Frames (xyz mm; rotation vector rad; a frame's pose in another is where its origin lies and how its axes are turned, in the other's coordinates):
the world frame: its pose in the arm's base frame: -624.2 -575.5 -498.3 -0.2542 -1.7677 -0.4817
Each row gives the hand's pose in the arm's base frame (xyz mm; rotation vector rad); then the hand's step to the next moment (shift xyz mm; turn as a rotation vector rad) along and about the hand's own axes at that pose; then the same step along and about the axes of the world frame.
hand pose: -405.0 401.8 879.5 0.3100 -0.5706 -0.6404
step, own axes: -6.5 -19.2 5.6 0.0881 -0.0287 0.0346
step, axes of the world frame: -1.2 -18.0 10.8 0.0495 -0.0531 -0.0671
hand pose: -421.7 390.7 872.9 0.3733 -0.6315 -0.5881
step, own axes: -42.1 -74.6 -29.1 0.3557 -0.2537 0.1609
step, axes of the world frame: -62.5 -54.9 35.6 0.1761 -0.3503 -0.2511
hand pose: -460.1 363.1 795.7 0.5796 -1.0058 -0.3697
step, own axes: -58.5 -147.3 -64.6 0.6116 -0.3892 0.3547
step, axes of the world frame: -150.7 -78.5 -20.8 0.3765 -0.6054 -0.3782
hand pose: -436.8 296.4 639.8 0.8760 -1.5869 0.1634
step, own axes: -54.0 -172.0 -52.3 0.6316 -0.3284 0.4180
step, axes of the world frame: -126.7 -18.3 -137.3 0.4228 -0.6384 -0.3085
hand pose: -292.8 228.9 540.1 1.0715 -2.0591 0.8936
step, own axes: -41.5 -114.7 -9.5 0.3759 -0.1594 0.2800
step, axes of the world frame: -24.1 28.6 -116.5 0.2356 -0.4090 -0.1494
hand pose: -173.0 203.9 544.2 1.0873 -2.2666 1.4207
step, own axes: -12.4 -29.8 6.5 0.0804 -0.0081 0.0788
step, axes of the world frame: 2.2 8.2 -31.8 0.0294 -0.1075 -0.0181
